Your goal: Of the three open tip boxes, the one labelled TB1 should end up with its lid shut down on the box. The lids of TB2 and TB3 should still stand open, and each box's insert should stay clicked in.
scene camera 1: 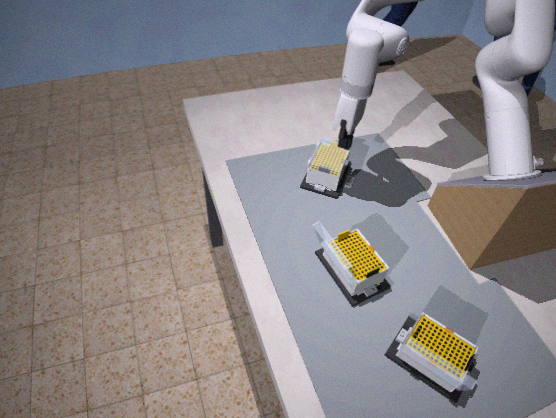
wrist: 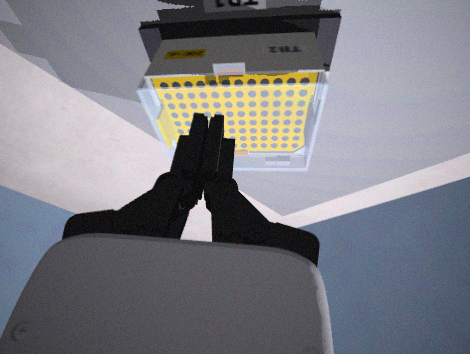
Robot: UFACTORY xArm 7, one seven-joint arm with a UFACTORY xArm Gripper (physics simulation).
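Note:
Scene camera 1 gives me my gripper (scene camera 1: 344, 147), along with a clear lid (scene camera 1: 329, 158) and a clear lid (scene camera 1: 330, 247). A yellow insert (scene camera 1: 460, 354) is there too. In the wrist view I find my gripper (wrist: 210, 132) again.

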